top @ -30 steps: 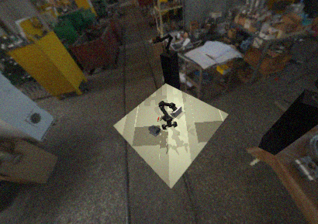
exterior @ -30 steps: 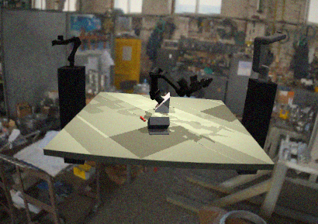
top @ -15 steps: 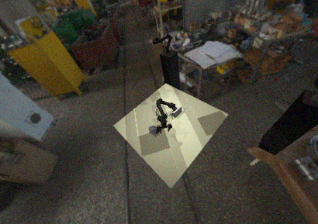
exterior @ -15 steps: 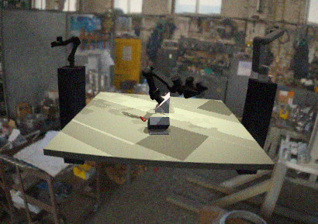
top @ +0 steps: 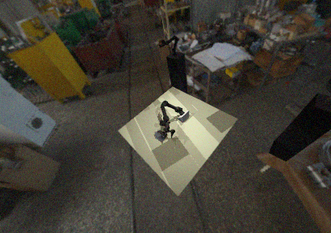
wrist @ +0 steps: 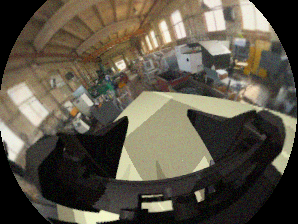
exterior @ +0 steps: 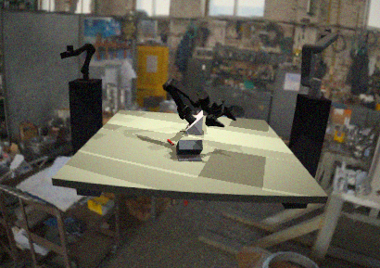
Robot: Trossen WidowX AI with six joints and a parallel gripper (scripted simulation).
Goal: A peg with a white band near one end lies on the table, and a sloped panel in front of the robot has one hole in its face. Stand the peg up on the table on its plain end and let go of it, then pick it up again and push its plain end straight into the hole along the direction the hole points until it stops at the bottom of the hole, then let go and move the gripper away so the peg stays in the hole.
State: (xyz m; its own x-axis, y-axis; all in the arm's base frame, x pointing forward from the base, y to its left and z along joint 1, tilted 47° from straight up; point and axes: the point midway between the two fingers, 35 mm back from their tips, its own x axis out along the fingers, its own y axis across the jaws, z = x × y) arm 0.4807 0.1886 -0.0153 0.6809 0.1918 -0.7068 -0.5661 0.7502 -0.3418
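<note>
The red peg lies 310 mm to the right of my gripper tip, 210 mm below it and 210 mm behind it. Also, from my gripper tip: sloped panel (210 mm to the right, 170 mm below, 40 mm behind).
</note>
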